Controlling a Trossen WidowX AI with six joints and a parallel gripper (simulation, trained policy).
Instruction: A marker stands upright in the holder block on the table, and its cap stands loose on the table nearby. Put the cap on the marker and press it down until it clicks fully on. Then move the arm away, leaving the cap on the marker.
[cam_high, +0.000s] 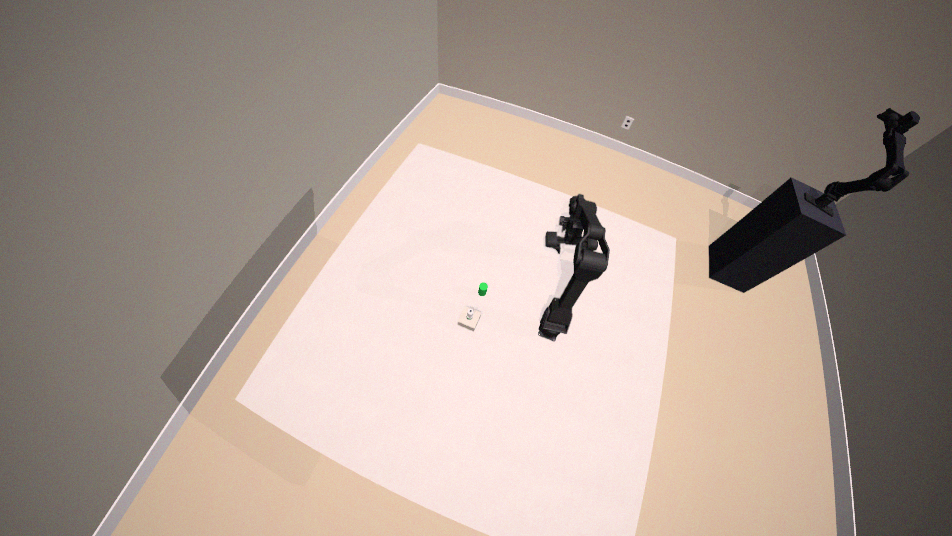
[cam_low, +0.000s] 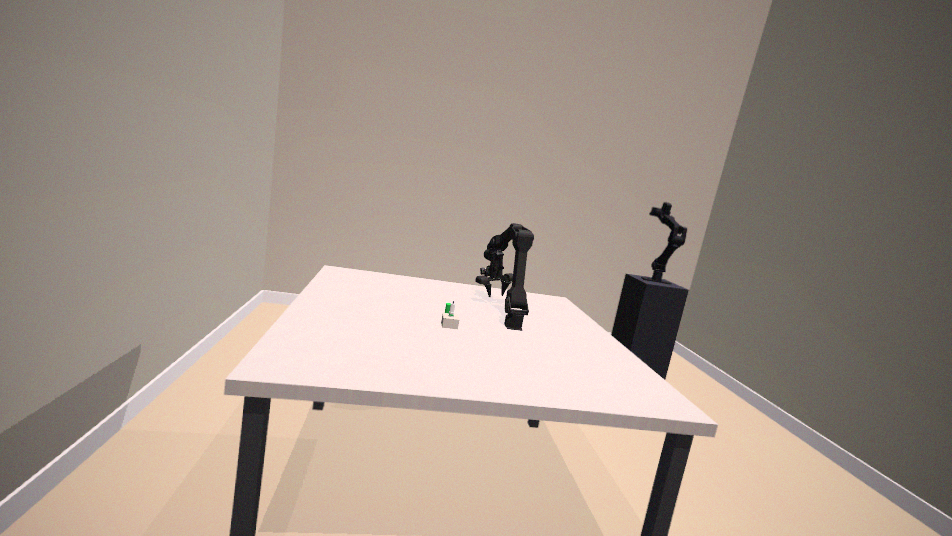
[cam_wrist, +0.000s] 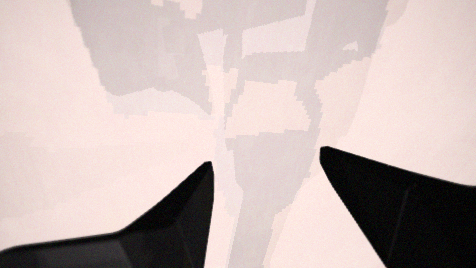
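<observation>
The green cap lies 24 cm ahead of my gripper tip, 27 cm to the left of it and 1 cm below it. Round my gripper tip: pale holder block: 25 cm ahead, 38 cm to the left, 2 cm below.
</observation>
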